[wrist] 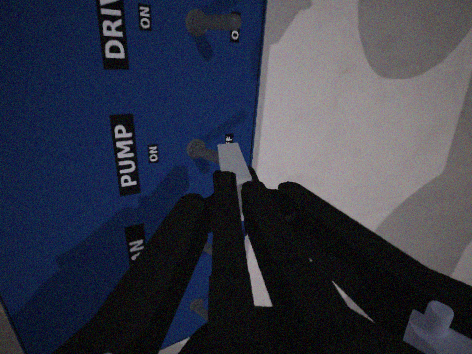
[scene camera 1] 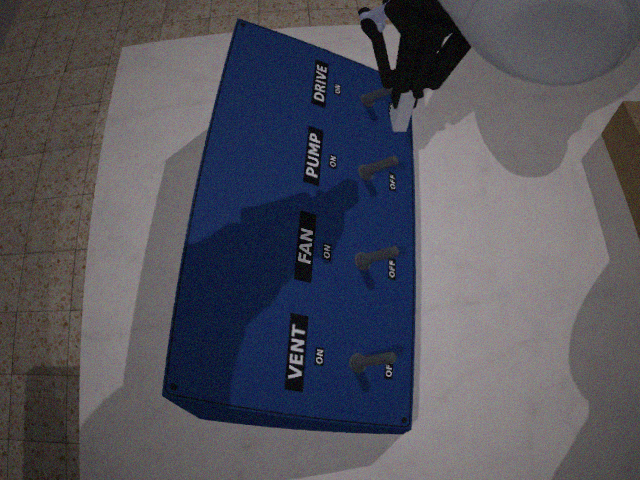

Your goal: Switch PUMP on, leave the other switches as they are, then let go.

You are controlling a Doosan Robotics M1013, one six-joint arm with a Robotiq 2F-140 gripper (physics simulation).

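Frame: origin at the arm's base, x up, y back, z right, level; centimetres.
Seen in the pictures: gripper, fingertip midpoint: [wrist: 228, 160] [scene camera 1: 397, 122].
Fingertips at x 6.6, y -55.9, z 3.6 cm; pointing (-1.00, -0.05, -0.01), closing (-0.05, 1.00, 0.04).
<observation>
Offsets run from my fingertips to a thing's top centre. Level surfaces: height alone.
The PUMP switch is a grey lever @[dx -4.4, dy -1.5, dz -1.9 cm] [scene camera 1: 378, 167] [wrist: 201, 151] that leans toward its OFF mark, on a blue panel [scene camera 1: 268, 170] [wrist: 55, 100]. The DRIVE lever @[dx -4.4, dy -0.4, dz +10.1 cm] [scene camera 1: 373, 97] [wrist: 212, 22], the FAN lever @[dx -4.4, dy -2.6, dz -13.8 cm] [scene camera 1: 377, 257] and the VENT lever @[dx -4.4, dy -3.6, dz -25.8 cm] [scene camera 1: 373, 360] also lean toward their OFF sides. My gripper [scene camera 1: 401, 121] [wrist: 228, 160] is shut and empty. In the scene view its pale fingertips are by the panel's right edge, between the DRIVE and PUMP levers. In the wrist view they cover the end of the PUMP lever; whether they touch it I cannot tell.
The panel lies on a pale table @[dx -17.4 cm] [scene camera 1: 496, 310] [wrist: 320, 115]. The DRIVE lever stands close to my gripper's fingers in the scene view. A brown box-like object [scene camera 1: 626, 149] is at the far right. The robot's shadow falls across the panel.
</observation>
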